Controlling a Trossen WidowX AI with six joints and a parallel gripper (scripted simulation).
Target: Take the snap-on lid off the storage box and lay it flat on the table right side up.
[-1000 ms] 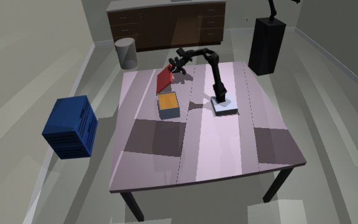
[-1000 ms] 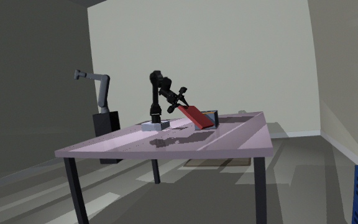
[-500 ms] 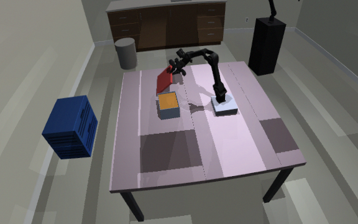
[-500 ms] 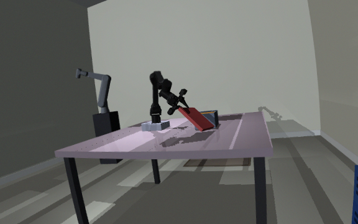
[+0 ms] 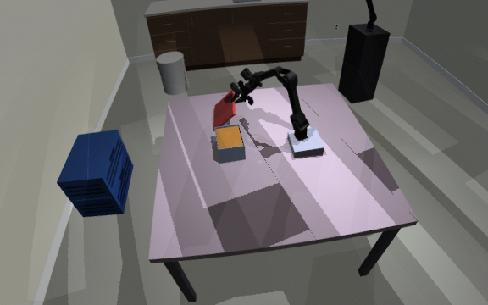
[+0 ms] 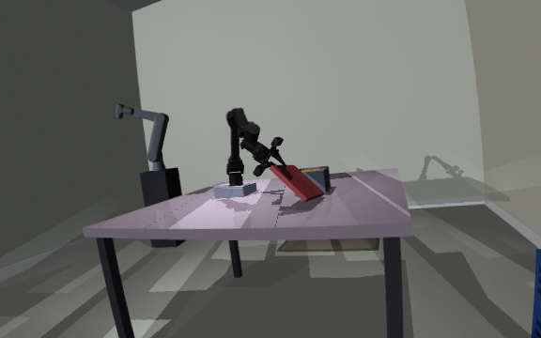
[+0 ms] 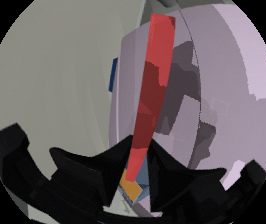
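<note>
Now: gripper tip 6 cm short of the red lid, 2 cm to the left of it and 6 cm above it. The rest, counted from my gripper tip: grey storage box 9 cm ahead, 26 cm to the left, 10 cm below.
</note>
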